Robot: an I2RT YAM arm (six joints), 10 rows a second.
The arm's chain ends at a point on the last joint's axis. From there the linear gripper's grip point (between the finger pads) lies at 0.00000 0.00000 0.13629 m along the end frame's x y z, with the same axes.
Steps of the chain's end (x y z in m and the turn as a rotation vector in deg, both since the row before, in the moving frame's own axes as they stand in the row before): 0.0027, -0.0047, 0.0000, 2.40, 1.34, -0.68; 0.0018, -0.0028, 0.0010, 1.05, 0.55, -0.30; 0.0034, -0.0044, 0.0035, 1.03, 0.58, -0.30; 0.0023, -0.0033, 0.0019, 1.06, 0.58, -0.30; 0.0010, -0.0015, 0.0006, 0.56, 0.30, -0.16; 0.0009, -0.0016, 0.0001, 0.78, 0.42, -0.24; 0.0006, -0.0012, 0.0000, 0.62, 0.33, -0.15
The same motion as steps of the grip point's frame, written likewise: 0.0059, -0.0104, -0.0002, 2.40, 1.34, -0.68; 0.0031, -0.0053, 0.0010, 1.05, 0.55, -0.30; 0.0048, -0.0069, 0.0035, 1.03, 0.58, -0.30; 0.0037, -0.0058, 0.0019, 1.06, 0.58, -0.30; 0.0017, -0.0028, 0.0006, 0.56, 0.30, -0.16; 0.0019, -0.0035, 0.0001, 0.78, 0.42, -0.24; 0.0014, -0.0027, 0.0000, 0.62, 0.33, -0.15
